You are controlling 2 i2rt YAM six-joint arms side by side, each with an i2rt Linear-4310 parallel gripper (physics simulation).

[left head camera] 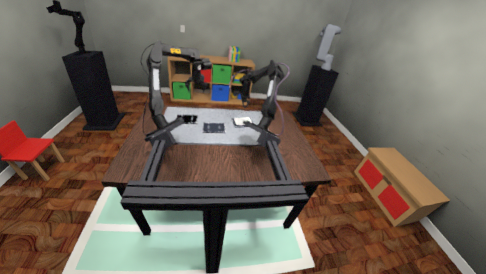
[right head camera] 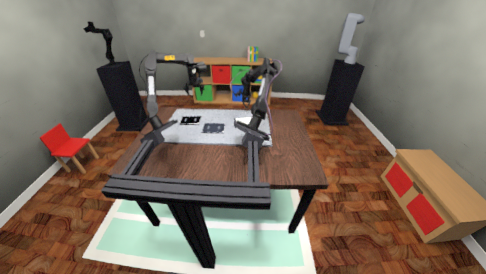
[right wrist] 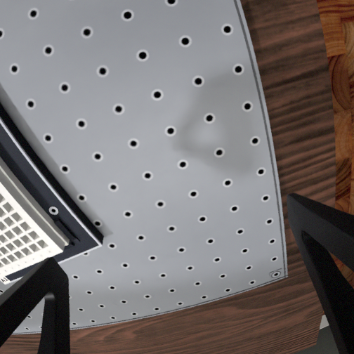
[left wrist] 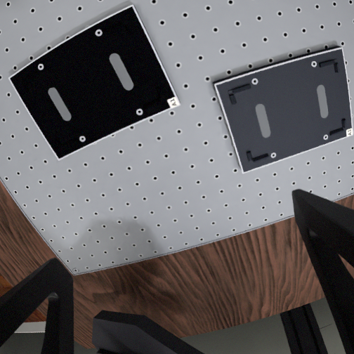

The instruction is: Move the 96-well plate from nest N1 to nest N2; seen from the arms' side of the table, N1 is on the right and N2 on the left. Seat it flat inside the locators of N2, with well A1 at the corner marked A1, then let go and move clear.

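Places are measured from the left arm's base along level axes (x ahead, y left, z up), in millimetres.
Where they show: left gripper, fingertip midpoint: [left head camera: 196, 93] [right head camera: 195, 95]; right gripper, fingertip midpoint: [left head camera: 243, 105] [right head camera: 246, 105]; left arm's base, origin of the base link: [left head camera: 163, 127] [right head camera: 159, 128]; right arm's base, origin of the base link: [right head camera: 251, 129].
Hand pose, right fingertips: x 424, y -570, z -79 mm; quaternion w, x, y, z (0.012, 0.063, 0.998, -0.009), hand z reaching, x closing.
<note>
Each offset is from my right fingertips to the top centre of the thing. Level surfaces: height alone.
The white 96-well plate {dx -135, dy +28, dz -62 mm} [left head camera: 243, 120] [right head camera: 243, 120] [right wrist: 20, 235] sits on the dark nest N1 [right wrist: 45, 192] at the right; an A1 tag shows by its lower edge in the right wrist view. A blue-grey nest {dx -203, dy +265, dz -72 mm} [left head camera: 214, 128] [right head camera: 213, 128] [left wrist: 290, 110] with corner locators and an A1 tag lies in the middle, without a plate. A black nest {dx -80, dy +463, dz -72 mm} [left head camera: 187, 119] [right head camera: 190, 120] [left wrist: 90, 85] with an A1 tag lies farther left, also without a plate. I cannot read which is N2. My left gripper [left head camera: 196, 86] [right head camera: 195, 91] [left wrist: 169, 242] and right gripper [left head camera: 245, 102] [right head camera: 242, 99] [right wrist: 172, 232] are open and empty, above the board.
The nests stand on a grey perforated board {dz -88 mm} [left head camera: 225, 140] [left wrist: 150, 200] [right wrist: 150, 115] on the brown wooden table {dz -101 mm} [left head camera: 215, 162] [right head camera: 210, 165]. A cube shelf stands behind the table. My right arm partly covers the well plate in the right head view.
</note>
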